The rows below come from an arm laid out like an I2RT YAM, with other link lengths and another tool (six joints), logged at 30 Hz.
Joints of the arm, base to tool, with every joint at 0 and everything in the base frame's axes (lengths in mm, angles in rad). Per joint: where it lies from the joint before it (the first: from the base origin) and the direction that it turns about. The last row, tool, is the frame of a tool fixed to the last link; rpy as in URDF.
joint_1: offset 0.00 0.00 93.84 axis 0 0 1
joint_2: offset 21.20 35.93 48.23 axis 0 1 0
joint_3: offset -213.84 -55.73 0.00 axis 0 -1 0
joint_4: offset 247.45 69.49 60.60 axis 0 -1 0
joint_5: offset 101.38 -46.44 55.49 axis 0 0 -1
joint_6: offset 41.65 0.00 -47.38 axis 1 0 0
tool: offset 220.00 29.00 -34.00 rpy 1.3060 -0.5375 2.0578
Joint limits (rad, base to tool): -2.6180..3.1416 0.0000..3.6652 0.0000..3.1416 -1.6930..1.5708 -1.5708..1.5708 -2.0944..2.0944
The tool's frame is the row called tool.
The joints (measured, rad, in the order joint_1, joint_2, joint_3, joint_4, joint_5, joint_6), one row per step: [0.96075 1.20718 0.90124 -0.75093 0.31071 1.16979]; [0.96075 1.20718 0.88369 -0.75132 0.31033 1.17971]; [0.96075 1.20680 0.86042 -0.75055 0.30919 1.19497]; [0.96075 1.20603 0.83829 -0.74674 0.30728 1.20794]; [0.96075 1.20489 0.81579 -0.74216 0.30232 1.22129]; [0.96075 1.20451 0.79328 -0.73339 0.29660 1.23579]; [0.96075 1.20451 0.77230 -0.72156 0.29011 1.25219]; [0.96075 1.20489 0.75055 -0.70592 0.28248 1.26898]
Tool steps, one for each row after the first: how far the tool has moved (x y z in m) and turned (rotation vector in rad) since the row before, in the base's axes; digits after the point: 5 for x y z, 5 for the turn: [-0.00312 -0.00452 -0.00773 -0.00941 0.01256 -0.00808]; [-0.00406 -0.00564 -0.00970 -0.00986 0.01639 -0.01233]; [-0.00359 -0.00458 -0.00845 -0.00701 0.01374 -0.01019]; [-0.00420 -0.00408 -0.00835 -0.00475 0.01550 -0.00933]; [-0.00371 -0.00307 -0.00780 -0.00114 0.01422 -0.01018]; [-0.00303 -0.00182 -0.00669 0.00346 0.01264 -0.01167]; [-0.00282 -0.00102 -0.00648 0.00628 0.01204 -0.01168]
